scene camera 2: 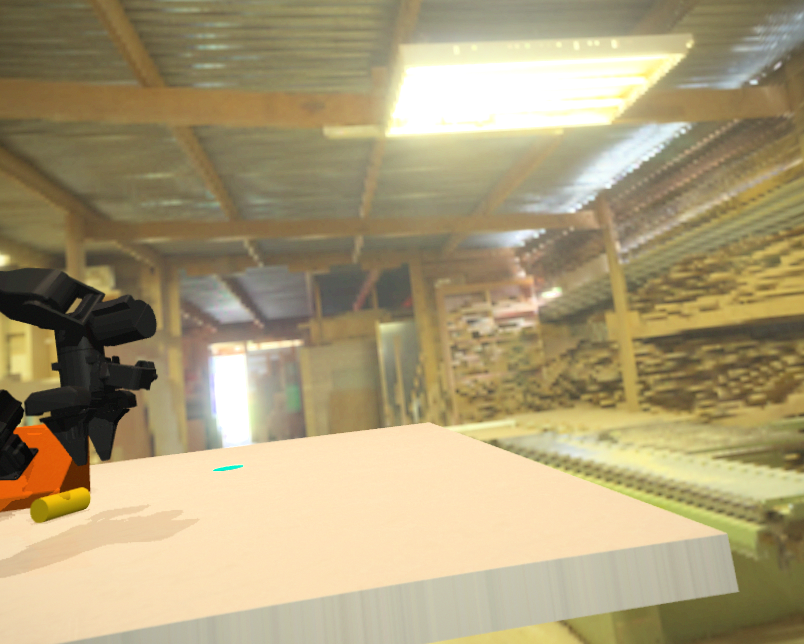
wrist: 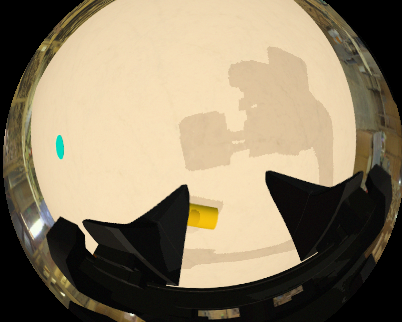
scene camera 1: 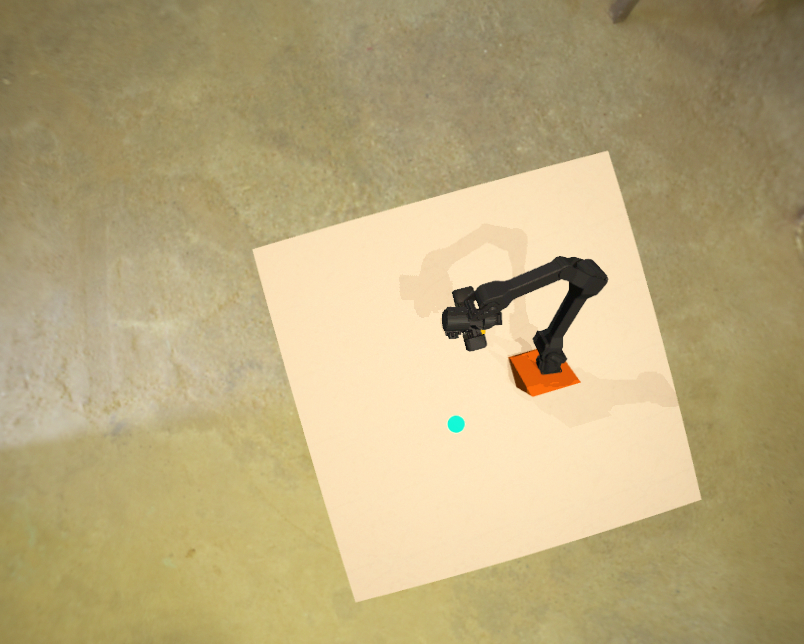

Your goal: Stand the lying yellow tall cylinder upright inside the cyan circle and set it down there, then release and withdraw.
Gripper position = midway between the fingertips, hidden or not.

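Note:
Open and holding nothing, that is my gripper (scene camera 2: pixel 94 462). I see the gripper (wrist: pixel 228 183) from the wrist too, and there is the same gripper (scene camera 1: pixel 461 318) once more.

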